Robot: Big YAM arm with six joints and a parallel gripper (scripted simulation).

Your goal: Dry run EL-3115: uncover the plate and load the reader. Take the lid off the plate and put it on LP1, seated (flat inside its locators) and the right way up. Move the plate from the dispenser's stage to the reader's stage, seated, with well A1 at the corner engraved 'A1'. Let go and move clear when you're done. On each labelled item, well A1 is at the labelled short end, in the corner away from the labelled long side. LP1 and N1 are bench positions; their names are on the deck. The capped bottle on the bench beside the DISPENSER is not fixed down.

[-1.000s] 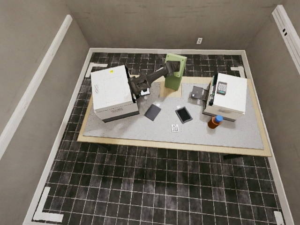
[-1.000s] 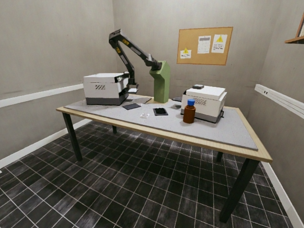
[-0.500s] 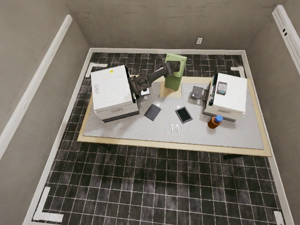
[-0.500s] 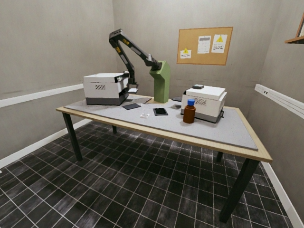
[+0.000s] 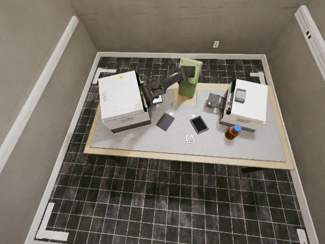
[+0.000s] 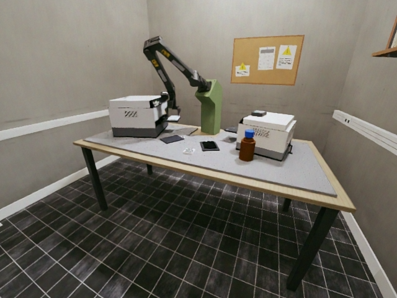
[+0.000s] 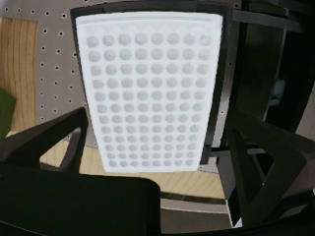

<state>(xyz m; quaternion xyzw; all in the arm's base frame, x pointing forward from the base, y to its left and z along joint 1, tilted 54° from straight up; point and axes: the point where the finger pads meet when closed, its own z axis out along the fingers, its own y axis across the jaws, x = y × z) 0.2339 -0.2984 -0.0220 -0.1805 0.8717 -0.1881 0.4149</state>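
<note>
The white well plate is 20 mm below my hand. From my hand the other things lie so: brown capped bottle: 690 mm to the left, 330 mm ahead, 30 mm below; then dark flat lid: 420 mm to the left, 230 mm ahead, 130 mm below.
</note>
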